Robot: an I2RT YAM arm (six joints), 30 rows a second.
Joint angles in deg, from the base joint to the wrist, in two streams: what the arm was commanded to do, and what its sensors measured. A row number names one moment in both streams.
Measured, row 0: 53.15 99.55 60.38 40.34 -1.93 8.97
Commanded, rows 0 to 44: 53.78 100.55 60.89 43.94 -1.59 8.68; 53.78 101.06 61.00 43.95 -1.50 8.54; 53.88 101.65 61.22 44.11 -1.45 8.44; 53.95 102.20 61.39 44.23 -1.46 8.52; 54.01 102.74 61.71 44.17 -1.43 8.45; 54.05 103.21 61.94 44.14 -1.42 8.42; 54.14 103.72 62.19 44.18 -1.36 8.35; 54.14 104.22 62.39 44.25 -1.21 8.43; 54.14 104.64 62.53 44.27 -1.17 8.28; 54.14 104.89 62.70 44.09 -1.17 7.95; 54.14 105.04 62.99 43.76 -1.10 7.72; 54.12 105.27 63.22 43.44 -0.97 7.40; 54.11 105.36 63.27 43.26 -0.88 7.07; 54.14 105.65 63.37 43.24 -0.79 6.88; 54.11 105.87 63.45 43.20 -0.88 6.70; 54.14 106.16 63.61 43.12 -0.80 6.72; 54.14 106.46 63.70 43.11 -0.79 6.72; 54.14 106.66 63.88 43.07 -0.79 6.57; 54.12 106.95 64.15 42.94 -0.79 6.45; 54.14 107.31 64.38 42.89 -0.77 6.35; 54.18 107.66 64.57 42.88 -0.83 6.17; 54.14 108.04 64.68 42.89 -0.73 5.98; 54.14 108.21 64.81 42.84 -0.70 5.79; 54.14 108.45 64.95 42.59 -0.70 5.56; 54.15 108.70 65.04 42.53 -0.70 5.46; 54.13 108.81 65.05 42.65 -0.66 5.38; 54.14 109.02 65.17 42.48 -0.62 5.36; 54.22 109.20 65.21 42.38 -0.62 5.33; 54.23 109.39 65.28 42.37 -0.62 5.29; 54.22 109.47 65.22 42.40 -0.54 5.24; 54.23 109.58 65.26 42.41 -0.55 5.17; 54.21 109.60 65.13 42.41 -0.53 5.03; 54.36 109.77 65.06 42.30 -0.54 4.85; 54.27 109.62 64.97 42.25 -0.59 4.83; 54.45 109.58 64.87 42.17 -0.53 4.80; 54.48 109.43 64.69 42.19 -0.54 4.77; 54.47 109.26 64.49 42.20 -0.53 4.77; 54.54 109.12 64.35 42.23 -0.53 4.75; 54.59 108.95 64.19 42.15 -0.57 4.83; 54.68 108.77 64.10 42.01 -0.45 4.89; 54.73 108.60 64.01 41.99 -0.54 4.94; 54.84 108.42 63.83 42.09 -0.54 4.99; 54.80 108.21 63.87 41.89 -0.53 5.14; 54.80 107.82 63.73 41.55 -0.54 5.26; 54.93 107.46 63.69 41.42 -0.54 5.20
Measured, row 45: 54.78 108.36 63.88 41.76 -0.86 5.48
